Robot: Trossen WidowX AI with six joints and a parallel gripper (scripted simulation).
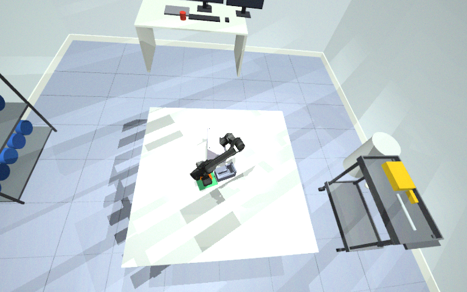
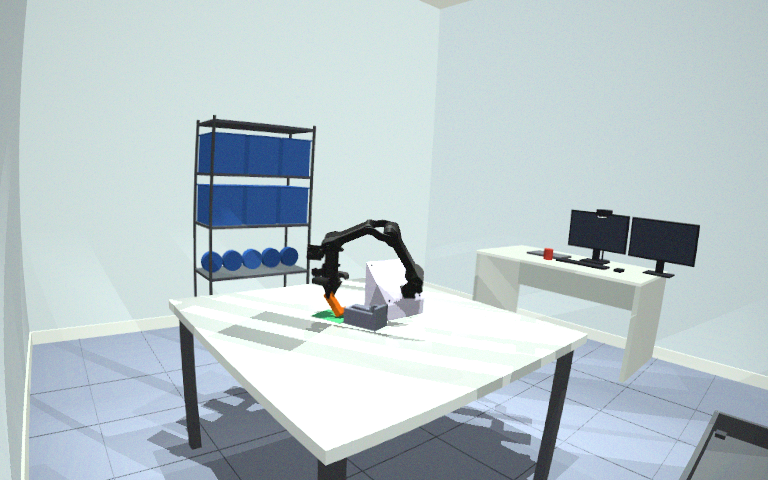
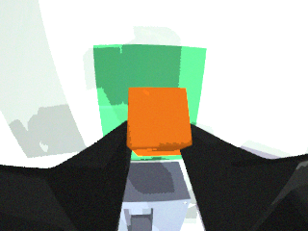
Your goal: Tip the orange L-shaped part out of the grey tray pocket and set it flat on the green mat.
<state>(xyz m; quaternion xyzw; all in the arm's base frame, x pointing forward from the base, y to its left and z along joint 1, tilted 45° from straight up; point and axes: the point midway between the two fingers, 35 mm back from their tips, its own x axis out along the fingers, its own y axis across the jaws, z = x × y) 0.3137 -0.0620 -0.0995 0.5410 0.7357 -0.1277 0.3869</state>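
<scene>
My gripper tip is now 30 mm past the orange L-shaped part, 20 mm to the right of it and 30 mm above it. Round my gripper tip: green mat (10 mm behind, 20 mm to the left, 90 mm below).
</scene>
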